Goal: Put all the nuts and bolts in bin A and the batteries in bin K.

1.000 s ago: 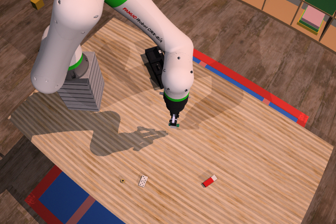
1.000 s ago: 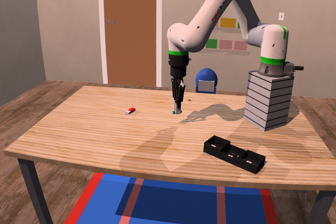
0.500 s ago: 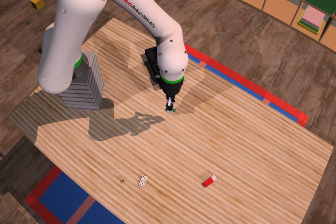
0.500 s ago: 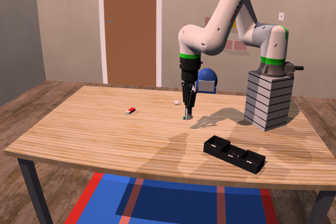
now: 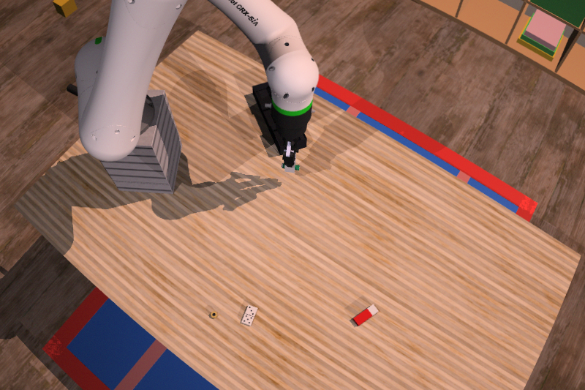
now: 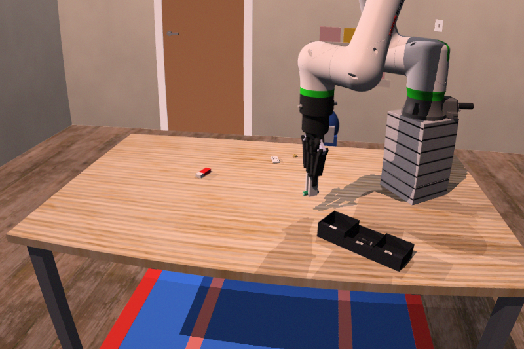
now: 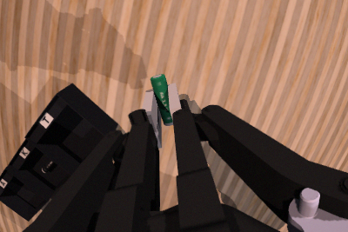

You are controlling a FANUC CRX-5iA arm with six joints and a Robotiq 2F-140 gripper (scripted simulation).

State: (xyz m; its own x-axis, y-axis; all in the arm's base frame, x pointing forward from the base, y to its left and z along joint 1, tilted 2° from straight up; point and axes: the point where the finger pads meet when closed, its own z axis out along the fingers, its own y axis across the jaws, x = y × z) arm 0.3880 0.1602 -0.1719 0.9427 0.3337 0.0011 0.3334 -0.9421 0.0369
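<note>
Now: hand 170 mm to the right of the three joined black bins, 130 mm past it and 80 mm above it. Also, from my hand: dark battery: 170 mm to the left, 130 mm behind, 90 mm below; then green battery: 30 mm below; then white domino: 400 mm to the right, 100 mm below, 90 mm ahead.
</note>
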